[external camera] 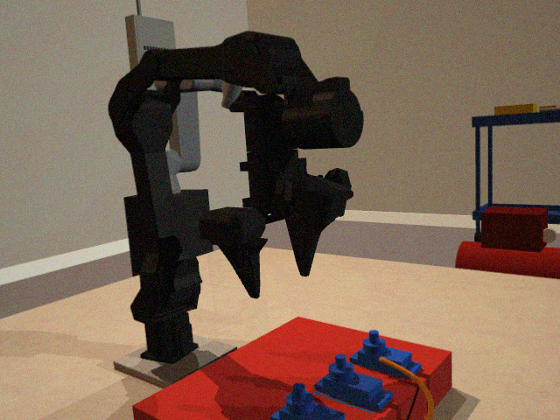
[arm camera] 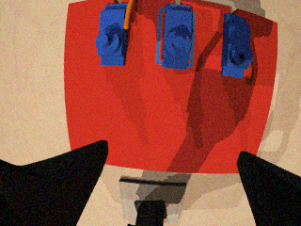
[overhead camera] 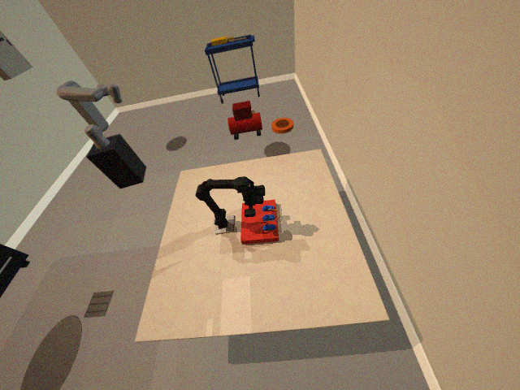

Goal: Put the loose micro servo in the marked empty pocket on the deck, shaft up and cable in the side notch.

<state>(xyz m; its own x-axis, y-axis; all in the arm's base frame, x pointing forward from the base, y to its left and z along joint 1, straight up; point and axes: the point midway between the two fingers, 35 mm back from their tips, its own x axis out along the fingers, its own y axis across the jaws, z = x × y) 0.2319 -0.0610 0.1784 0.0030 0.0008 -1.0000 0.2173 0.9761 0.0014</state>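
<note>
My gripper tip is 13 cm above the red deck and 2 cm past it.
</note>
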